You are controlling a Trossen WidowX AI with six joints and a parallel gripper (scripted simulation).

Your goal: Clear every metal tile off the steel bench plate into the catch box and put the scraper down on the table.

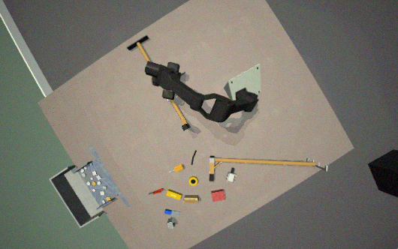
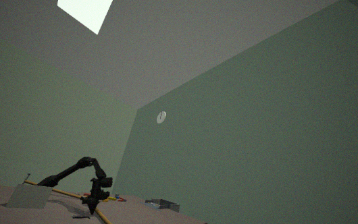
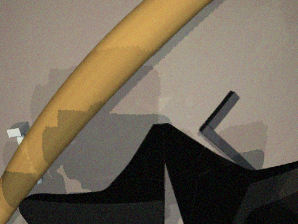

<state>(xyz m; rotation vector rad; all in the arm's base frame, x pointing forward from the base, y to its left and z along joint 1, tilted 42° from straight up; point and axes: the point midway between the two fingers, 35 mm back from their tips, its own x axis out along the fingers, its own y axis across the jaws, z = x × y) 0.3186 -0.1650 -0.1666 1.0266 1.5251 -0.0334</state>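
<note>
Right now my gripper tip is 40 mm past the hex key, 30 mm to the left of it and 10 mm above it. The rest, counted from my gripper tip: long orange-handled tool: 670 mm to the left, 240 mm behind, 30 mm above; then yellow ring: 570 mm to the left, 140 mm ahead; then yellow block: 600 mm to the left, 290 mm ahead.
</note>
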